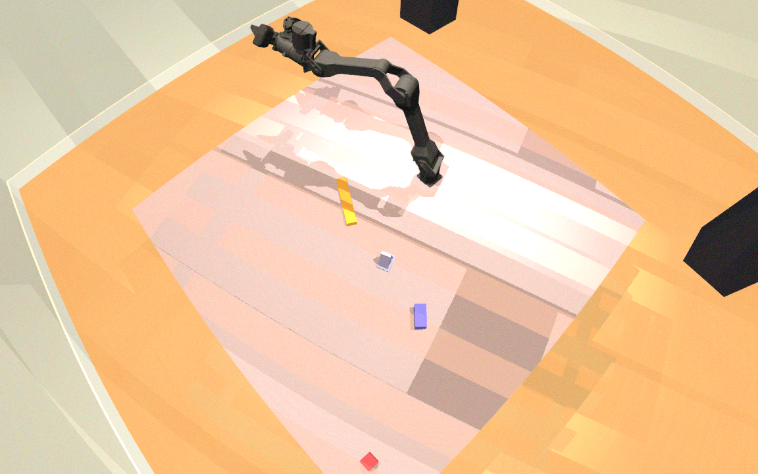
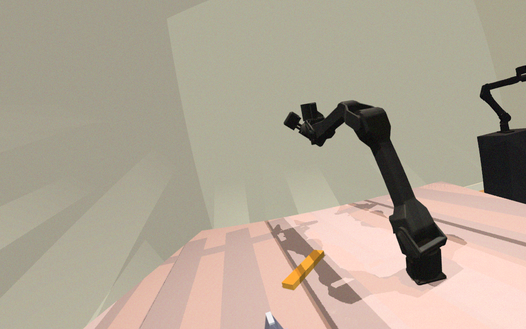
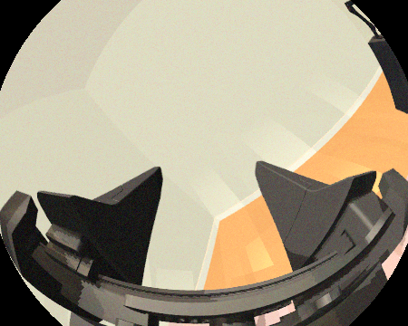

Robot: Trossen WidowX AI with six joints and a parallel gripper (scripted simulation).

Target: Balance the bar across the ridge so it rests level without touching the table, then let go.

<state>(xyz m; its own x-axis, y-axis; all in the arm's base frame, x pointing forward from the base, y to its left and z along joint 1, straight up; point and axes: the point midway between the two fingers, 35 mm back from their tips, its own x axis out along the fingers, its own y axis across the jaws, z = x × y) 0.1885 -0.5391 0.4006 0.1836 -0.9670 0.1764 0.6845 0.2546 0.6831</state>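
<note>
Right now the orange bar is 46 cm to the left of my gripper tip, 40 cm below it and 8 cm ahead of it. From my gripper tip the other things lie so: small red block (107 cm to the left, 55 cm ahead, 39 cm below); then purple block (89 cm to the left, 39 cm below, 18 cm ahead).
</note>
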